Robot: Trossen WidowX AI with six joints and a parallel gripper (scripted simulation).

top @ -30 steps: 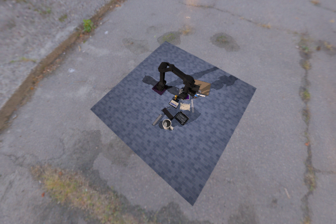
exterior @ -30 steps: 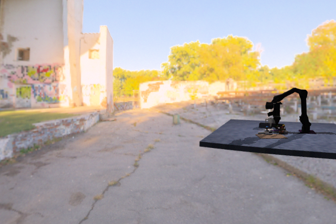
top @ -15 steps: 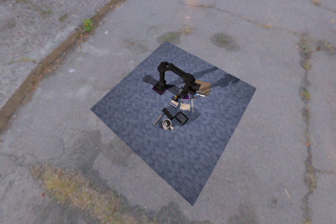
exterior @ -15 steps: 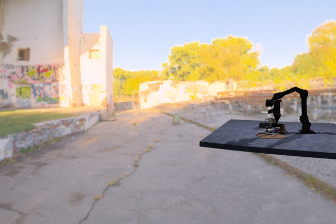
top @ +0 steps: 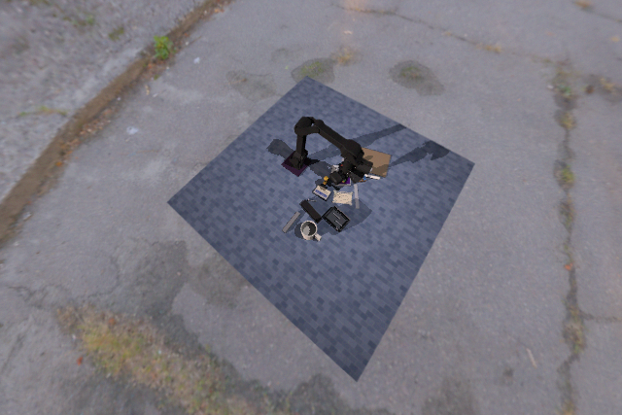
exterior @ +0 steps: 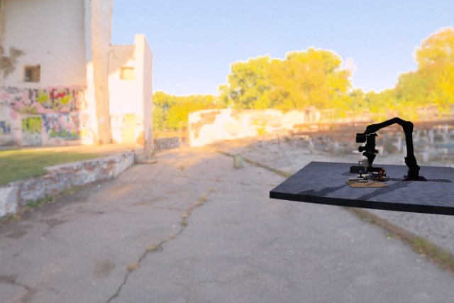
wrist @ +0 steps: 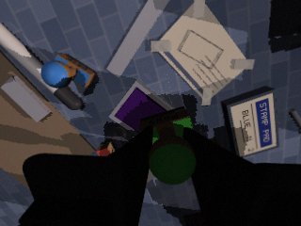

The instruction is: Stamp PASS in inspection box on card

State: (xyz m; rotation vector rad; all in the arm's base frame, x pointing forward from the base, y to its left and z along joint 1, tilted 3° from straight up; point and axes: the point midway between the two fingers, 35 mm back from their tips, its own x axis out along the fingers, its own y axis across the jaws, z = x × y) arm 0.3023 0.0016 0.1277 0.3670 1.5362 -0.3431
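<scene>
The cream card lies 3 cm ahead of my gripper tip, 7 cm to the right of it and 10 cm below it. Also, from my gripper tip: grey strip 9 cm ahead, 2 cm to the right, 9 cm below; ink pad 2 cm behind, 2 cm to the left, 9 cm below; red-knobbed stamp 5 cm behind, 10 cm to the left, 7 cm below.
</scene>
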